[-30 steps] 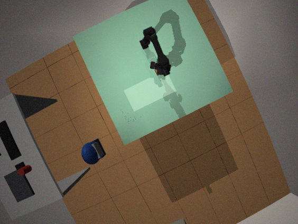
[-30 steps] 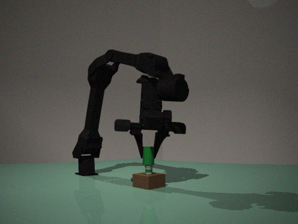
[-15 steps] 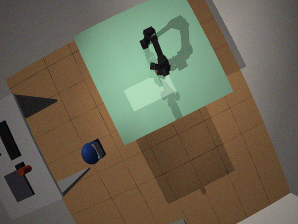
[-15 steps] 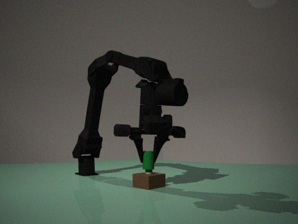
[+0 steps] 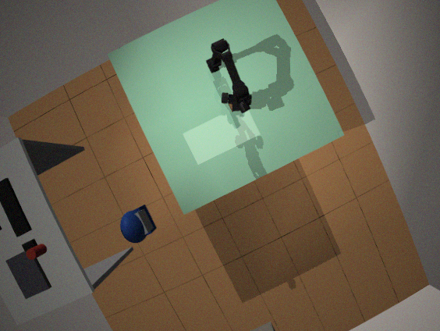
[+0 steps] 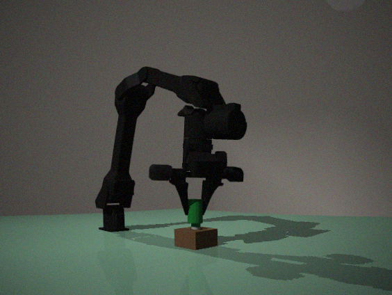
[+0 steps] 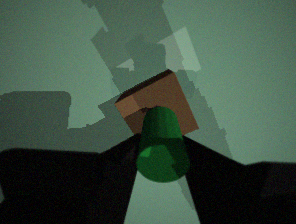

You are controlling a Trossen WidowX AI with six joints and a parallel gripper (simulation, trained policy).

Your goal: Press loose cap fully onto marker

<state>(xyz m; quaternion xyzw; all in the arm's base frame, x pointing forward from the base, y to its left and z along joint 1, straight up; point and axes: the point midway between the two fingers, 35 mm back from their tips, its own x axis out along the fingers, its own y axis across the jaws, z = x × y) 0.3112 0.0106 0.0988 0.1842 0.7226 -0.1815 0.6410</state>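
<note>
Right now my gripper tip is 1 cm below the green cap and 1 cm short of it. Also, from my gripper tip: brown holder block: 5 cm below, 1 cm ahead.
</note>
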